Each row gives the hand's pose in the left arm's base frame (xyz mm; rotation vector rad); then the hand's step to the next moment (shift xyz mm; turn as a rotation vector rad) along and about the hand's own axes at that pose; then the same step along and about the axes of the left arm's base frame.
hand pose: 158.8 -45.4 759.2 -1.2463 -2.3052 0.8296
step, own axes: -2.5 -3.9 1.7 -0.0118 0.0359 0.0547
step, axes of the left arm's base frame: -2.1 -4.3 1.2 -0.0036 -0.0117 -0.0653
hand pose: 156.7 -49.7 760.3 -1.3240 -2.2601 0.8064
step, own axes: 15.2 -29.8 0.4 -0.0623 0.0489 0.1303
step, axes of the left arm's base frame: -26.8 1.8 19.9 -0.0163 -0.0721 -0.1334
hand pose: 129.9 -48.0 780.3 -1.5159 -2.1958 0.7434
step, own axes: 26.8 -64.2 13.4 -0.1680 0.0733 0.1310
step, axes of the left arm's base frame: -64.7 4.1 28.6 0.0387 -0.1643 -0.1492
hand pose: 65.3 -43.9 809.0 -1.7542 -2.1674 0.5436
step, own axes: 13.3 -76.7 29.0 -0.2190 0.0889 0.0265
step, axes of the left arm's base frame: -82.3 -4.0 10.2 0.1106 -0.2006 -0.0640
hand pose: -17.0 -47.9 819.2 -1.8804 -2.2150 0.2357
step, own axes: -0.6 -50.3 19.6 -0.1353 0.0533 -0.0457
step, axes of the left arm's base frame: -53.0 -8.5 -5.5 0.0838 -0.1257 0.0206
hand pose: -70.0 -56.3 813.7 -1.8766 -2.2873 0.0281
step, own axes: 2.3 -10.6 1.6 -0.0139 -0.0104 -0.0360
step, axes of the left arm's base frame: -11.0 0.3 0.1 -0.0020 -0.0193 0.0350
